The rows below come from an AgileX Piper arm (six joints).
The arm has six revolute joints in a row. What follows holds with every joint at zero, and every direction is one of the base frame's. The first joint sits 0.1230 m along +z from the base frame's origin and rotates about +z. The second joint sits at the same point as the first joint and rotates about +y. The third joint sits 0.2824 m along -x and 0.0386 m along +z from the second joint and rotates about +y. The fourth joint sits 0.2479 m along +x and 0.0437 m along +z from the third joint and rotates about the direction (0.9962, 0, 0.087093). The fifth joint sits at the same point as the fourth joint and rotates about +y. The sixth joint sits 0.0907 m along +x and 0.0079 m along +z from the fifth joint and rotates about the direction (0.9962, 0, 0.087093). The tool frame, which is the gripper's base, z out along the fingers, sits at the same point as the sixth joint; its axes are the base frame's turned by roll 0.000, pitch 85.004 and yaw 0.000 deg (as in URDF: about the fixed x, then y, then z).
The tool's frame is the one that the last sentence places.
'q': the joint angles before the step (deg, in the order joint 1, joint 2, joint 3, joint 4, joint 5, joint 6). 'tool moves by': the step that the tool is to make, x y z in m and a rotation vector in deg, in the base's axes. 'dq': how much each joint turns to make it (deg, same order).
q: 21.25, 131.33, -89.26, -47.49, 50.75, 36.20
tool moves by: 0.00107, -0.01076, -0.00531, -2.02, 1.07, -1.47
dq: -1.09, 0.83, 0.00, -1.09, 1.50, 0.21
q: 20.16, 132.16, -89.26, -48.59, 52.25, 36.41
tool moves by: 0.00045, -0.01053, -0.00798, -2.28, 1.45, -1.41
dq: -1.02, 1.21, 0.00, -1.19, 1.61, 0.22
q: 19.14, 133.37, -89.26, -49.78, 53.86, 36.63
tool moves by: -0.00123, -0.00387, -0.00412, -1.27, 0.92, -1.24
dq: -0.26, 0.63, 0.00, -0.33, 1.44, 0.45
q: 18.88, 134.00, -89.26, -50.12, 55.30, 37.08
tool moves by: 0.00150, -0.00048, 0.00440, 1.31, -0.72, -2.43
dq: -0.24, -0.21, -1.00, 1.75, 0.87, 0.74
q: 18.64, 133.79, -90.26, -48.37, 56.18, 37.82
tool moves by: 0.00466, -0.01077, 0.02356, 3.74, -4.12, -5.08
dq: -1.81, -2.82, -0.97, 2.61, 0.04, 2.15
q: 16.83, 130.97, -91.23, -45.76, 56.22, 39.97
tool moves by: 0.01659, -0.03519, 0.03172, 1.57, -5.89, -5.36
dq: -4.86, -2.01, -3.80, -0.01, 0.09, 0.58
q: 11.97, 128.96, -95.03, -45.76, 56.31, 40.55
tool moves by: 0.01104, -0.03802, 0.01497, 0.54, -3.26, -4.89
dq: -4.89, -0.09, -3.22, -0.01, 0.01, 0.00
